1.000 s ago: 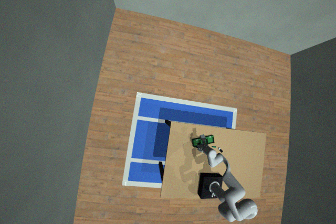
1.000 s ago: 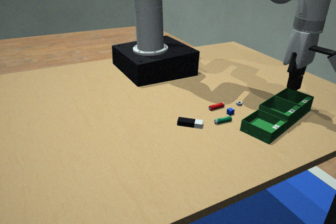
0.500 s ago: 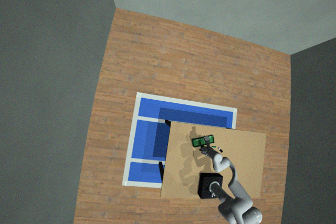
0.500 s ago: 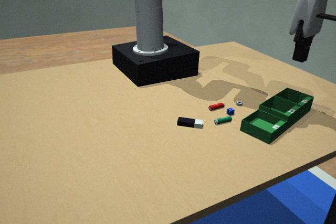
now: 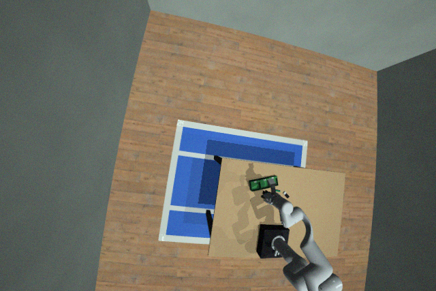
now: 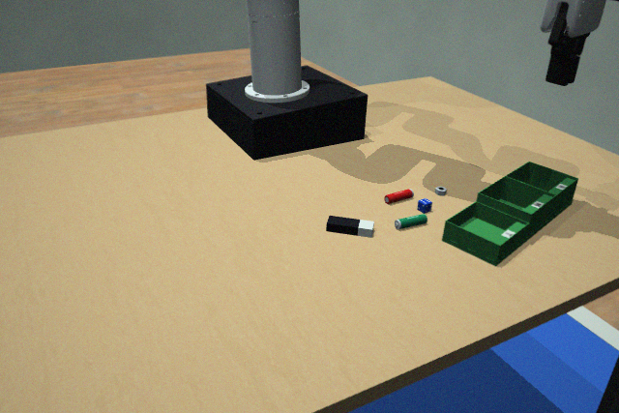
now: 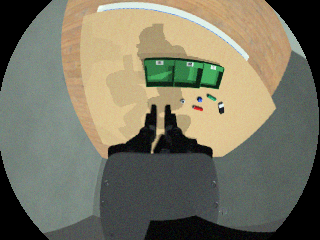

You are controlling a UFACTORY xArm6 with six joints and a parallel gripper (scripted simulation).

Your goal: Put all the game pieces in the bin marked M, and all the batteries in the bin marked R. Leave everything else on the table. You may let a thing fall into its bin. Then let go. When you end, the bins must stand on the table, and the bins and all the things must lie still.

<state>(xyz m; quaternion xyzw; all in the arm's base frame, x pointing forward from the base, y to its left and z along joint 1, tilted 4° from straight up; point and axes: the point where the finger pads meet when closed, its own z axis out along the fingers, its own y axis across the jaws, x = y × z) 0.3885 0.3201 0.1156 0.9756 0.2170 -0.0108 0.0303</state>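
Now: hand 2 cm past the blue die, 18 cm to the left of it and 21 cm above it. From my hand the other things lie so: grey nut: 6 cm behind, 13 cm to the right, 21 cm below; three joined green bins: 4 cm ahead, 7 cm to the right, 20 cm below; red battery: 6 cm behind, 21 cm to the right, 21 cm below.
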